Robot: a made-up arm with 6 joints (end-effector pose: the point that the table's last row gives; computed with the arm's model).
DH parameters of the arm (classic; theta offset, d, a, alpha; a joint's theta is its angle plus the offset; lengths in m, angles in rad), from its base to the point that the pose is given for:
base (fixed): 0.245 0 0.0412 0
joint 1: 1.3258 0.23 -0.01 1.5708
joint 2: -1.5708 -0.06 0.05 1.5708
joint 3: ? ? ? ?
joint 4: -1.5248 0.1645 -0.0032 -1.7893
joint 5: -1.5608 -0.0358 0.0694 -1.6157
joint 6: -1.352 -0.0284 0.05 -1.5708
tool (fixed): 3.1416 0.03 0 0
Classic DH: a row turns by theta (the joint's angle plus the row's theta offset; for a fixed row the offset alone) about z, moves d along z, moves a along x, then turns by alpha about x.
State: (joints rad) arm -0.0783 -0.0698 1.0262 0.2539 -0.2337 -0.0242
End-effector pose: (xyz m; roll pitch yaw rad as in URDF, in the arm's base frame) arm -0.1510 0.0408 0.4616 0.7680 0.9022 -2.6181
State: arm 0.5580 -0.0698 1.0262 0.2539 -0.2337 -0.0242
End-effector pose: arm -0.1320 -0.0787 0.4616 0.7680 0.9022 -1.9818
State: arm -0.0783 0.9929 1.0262 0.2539 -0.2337 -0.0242
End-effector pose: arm -0.1679 -0.1741 0.3652 -0.9223 0.7592 2.2742
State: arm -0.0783 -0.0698 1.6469 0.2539 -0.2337 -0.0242
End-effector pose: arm -0.2911 0.0427 0.3319 1.9592 1.1970 -1.5012
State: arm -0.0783 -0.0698 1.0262 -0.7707 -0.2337 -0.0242
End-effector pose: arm -0.1309 0.0020 0.5025 -0.5418 0.7412 2.0720
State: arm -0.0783 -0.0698 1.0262 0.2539 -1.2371 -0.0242
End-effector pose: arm -0.0927 0.0838 0.3824 1.8508 0.7333 -2.4868
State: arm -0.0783 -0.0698 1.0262 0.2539 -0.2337 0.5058
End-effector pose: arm -0.1806 0.0408 0.4538 1.5986 1.1254 -1.6650
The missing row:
joint 3: 1.5708 0.05 0.16 -1.5708
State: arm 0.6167 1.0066 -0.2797 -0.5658 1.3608 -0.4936
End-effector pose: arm 0.2490 -0.0448 0.1748 -2.5633 -0.5102 -2.1285
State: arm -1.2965 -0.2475 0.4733 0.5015 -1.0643 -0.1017
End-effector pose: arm 0.1078 0.0714 0.3859 1.5219 0.1081 2.5296
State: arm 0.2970 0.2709 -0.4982 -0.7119 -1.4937 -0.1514
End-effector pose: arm 0.2373 0.0988 0.2045 1.5266 -0.7272 2.8820
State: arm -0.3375 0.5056 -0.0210 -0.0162 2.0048 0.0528
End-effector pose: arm 0.0771 -0.2054 0.2286 -2.4840 -0.4403 2.8165
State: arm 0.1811 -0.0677 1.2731 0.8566 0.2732 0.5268
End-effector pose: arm -0.2383 -0.0835 0.4316 1.3912 0.8821 -1.0011
